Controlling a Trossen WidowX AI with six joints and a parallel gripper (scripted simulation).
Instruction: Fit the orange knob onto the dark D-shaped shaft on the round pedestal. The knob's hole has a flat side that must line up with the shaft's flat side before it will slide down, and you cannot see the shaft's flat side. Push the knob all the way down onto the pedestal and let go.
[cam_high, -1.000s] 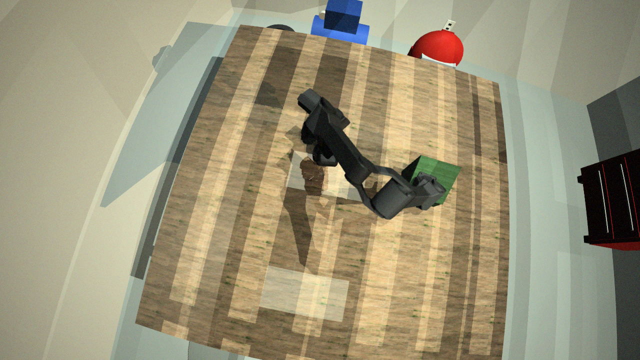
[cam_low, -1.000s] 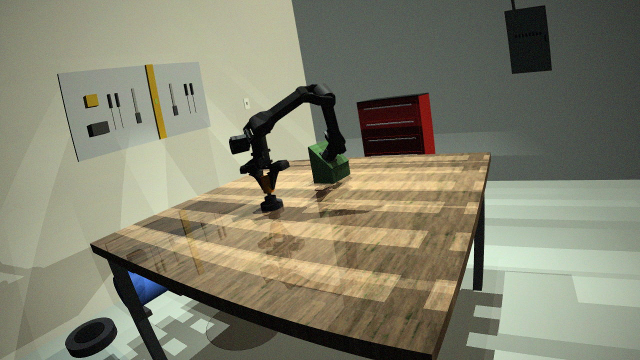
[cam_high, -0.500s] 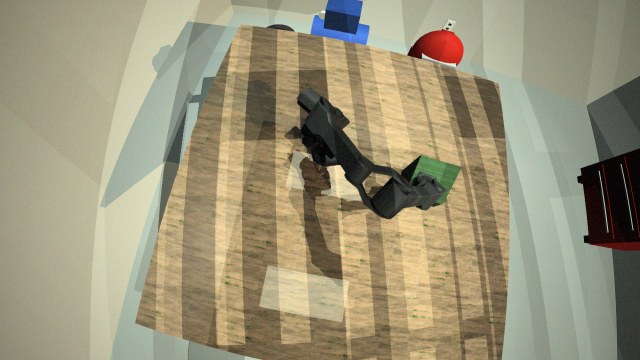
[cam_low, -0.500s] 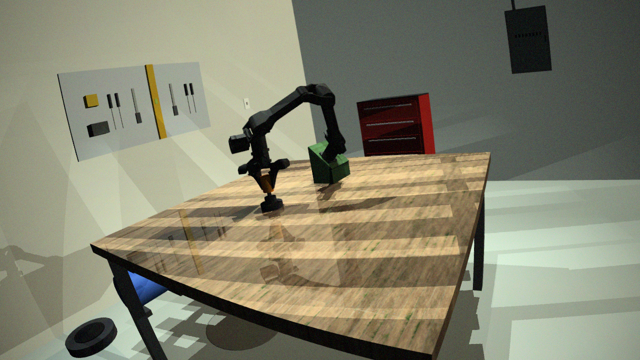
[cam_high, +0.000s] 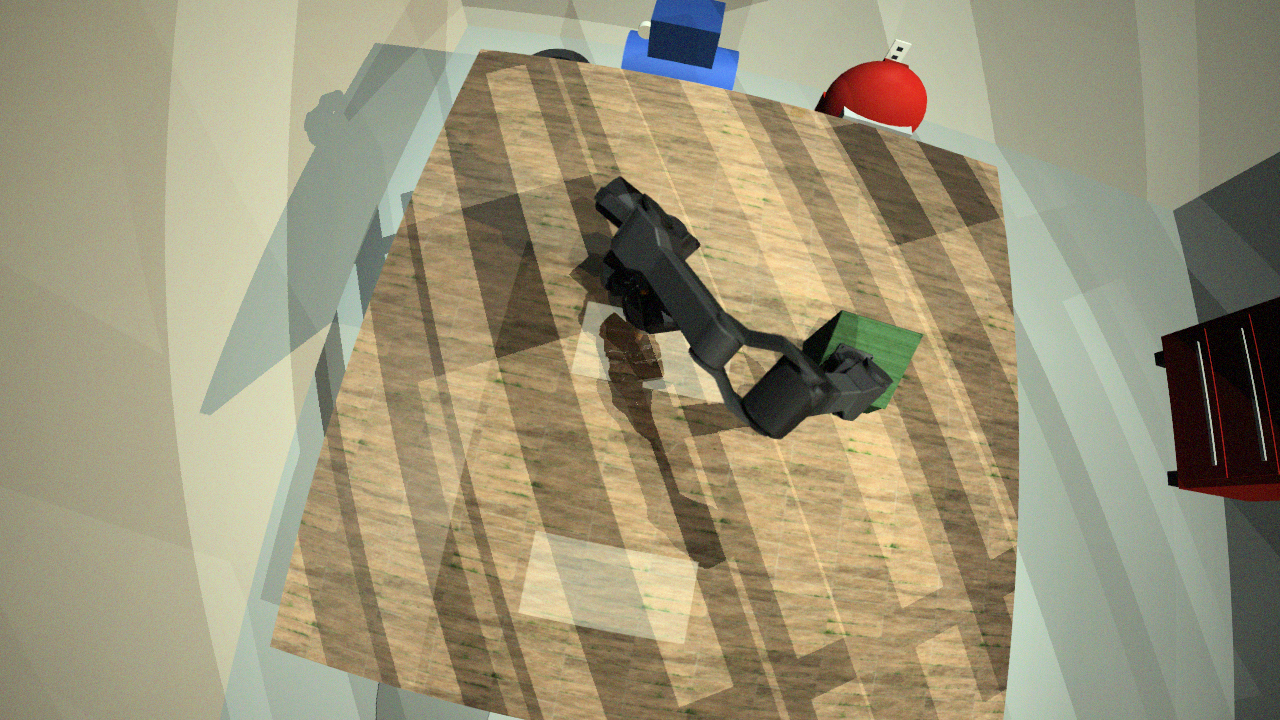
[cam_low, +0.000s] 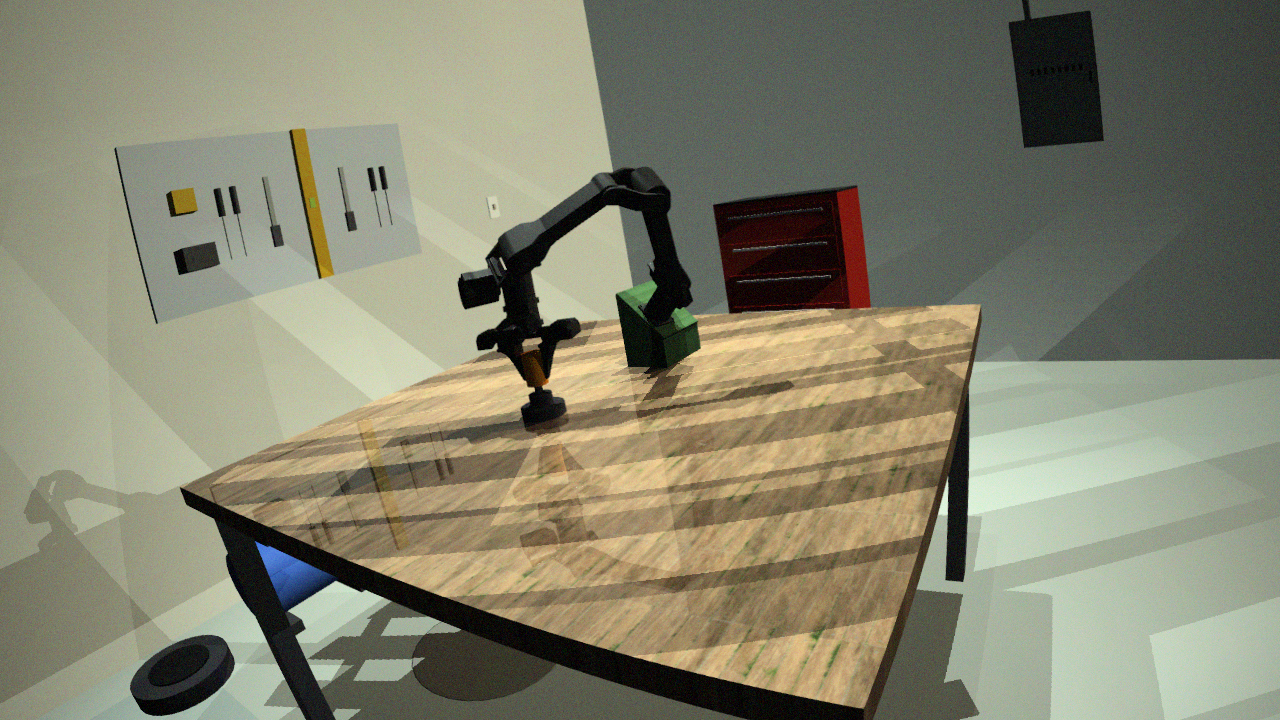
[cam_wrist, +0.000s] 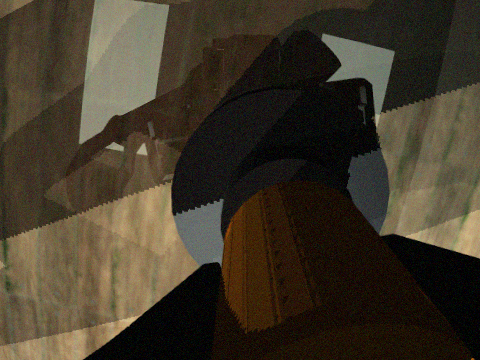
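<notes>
Now: gripper tip 20 mm below the orange knob. The rest, counted from my gripper tip: shaft 40 mm below.
</notes>
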